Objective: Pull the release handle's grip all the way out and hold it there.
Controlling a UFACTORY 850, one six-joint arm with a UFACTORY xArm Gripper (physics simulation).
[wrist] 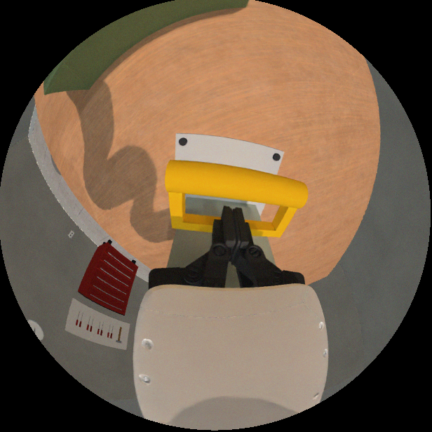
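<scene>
The release handle's yellow grip (235, 184) is a thick round bar on a rectangular yellow frame, near the middle of the wrist view. Behind it is a white mounting plate (225, 148) with two dark bolts. A grey-green housing (187, 245) shows below the frame, partly hidden by the fingers. My gripper (228, 218) is shut and empty. Its black fingertips are together and overlap the frame's lower crossbar and opening in this view, just below the thick bar. Whether they touch the frame cannot be told. The fingers hide the middle of the lower crossbar.
The mechanism stands on a wood-coloured table top (310, 90). A long green block (125, 35) lies at the upper left. Beyond the table's left edge are a red slotted panel (109, 280) and a white sheet with small tool shapes (98, 336). An arm-like shadow falls left of the handle.
</scene>
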